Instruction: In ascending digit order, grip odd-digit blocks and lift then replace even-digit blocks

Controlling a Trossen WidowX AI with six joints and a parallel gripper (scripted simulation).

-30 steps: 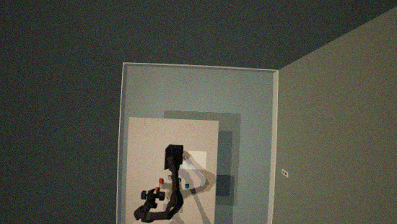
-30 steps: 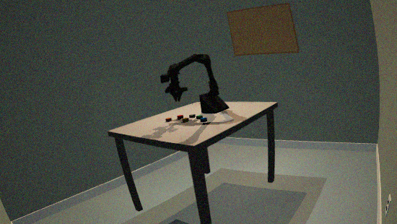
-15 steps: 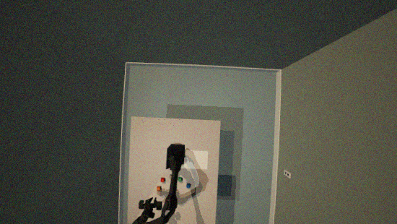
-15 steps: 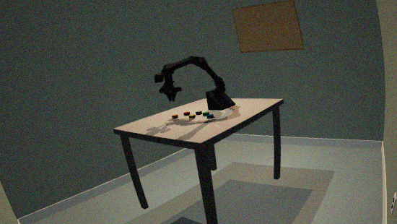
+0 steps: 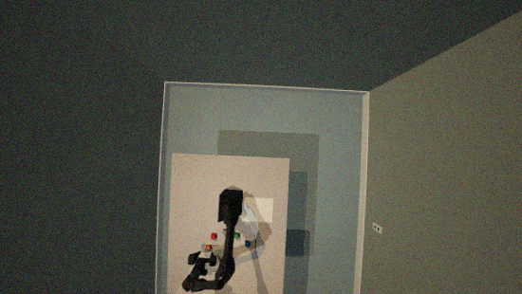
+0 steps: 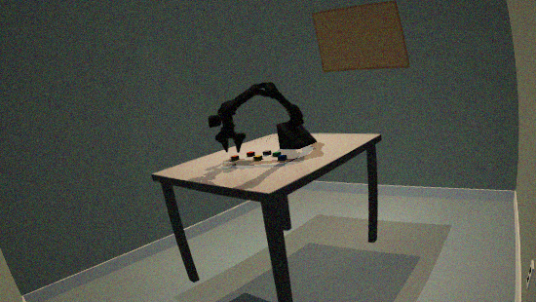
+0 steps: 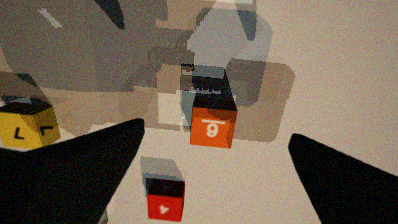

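The orange block is 30 mm below my gripper tip and 10 mm behind it. Also, from my gripper tip: grey block (150 mm behind, 110 mm to the left, 30 mm below); red block (100 mm behind, 30 mm below, 20 mm to the left); yellow block (150 mm to the left, 50 mm behind, 30 mm below).
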